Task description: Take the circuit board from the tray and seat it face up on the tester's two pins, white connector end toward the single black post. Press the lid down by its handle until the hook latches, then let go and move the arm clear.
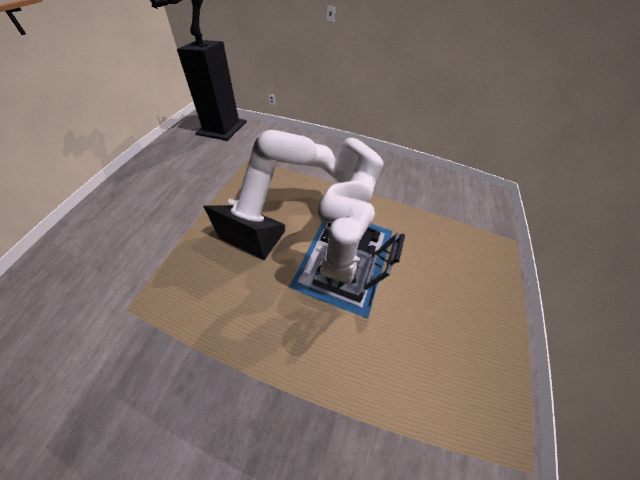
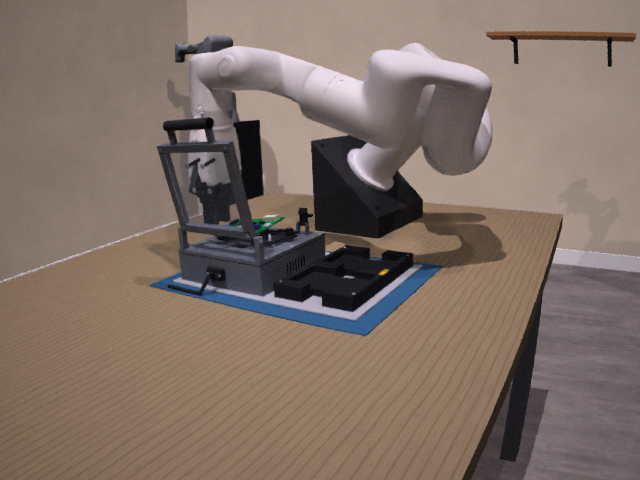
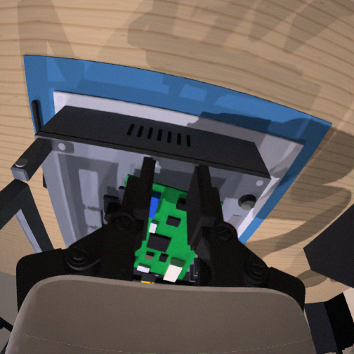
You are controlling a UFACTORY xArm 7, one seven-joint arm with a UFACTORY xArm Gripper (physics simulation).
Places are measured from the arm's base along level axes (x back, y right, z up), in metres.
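Pixels of known places: gripper, between the fingertips: [image 1: 334, 284] [image 2: 217, 222]; arm's base, origin of its link: [image 1: 247, 215] [image 2: 369, 171].
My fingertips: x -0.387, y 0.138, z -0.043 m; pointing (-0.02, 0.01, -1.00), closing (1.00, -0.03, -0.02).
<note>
For each thing: its top centre in the pictures, then the offset to it from my fingertips. "pt": a spot on its surface instead. Level surfaces: height alone.
- green circuit board, centre of its top: [image 2: 247, 215] dx -0.002, dy -0.070, dz +0.019 m
- grey tester, a spot on its surface: [image 2: 243, 258] pt dx -0.107, dy -0.134, dz -0.021 m
- black post, centre of its top: [image 2: 305, 206] dx +0.058, dy -0.152, dz +0.026 m
- black tray, a spot on its surface: [image 2: 343, 278] pt dx -0.028, dy -0.262, dz -0.063 m
- blue mat, height of its surface: dz -0.079 m
- latch lever, a spot on its surface: [image 2: 198, 285] pt dx -0.116, dy -0.042, dz -0.075 m
The green circuit board [image 3: 165, 239] [image 2: 261, 223] lies face up on top of the grey tester [image 2: 243, 258] [image 3: 81, 182]. Its white connector [image 3: 173, 272] [image 2: 269, 215] is at the end near the black post [image 2: 304, 216]. My gripper [image 3: 175, 165] [image 2: 215, 221] [image 1: 336, 281] hangs low over the board, fingers nearly shut with a narrow gap and nothing between them. The lid frame [image 2: 168, 170] [image 1: 390, 252] stands open, with its black handle [image 2: 187, 124] at the top. The black tray [image 2: 343, 278] beside the tester is empty.
Tester and tray stand on a white plate on a blue mat [image 2: 361, 325] [image 1: 361, 310] [image 3: 105, 77] on the wooden table. The arm's black base block [image 2: 356, 201] [image 1: 243, 232] stands behind. A latch lever [image 2: 198, 285] sticks out at the tester's front.
</note>
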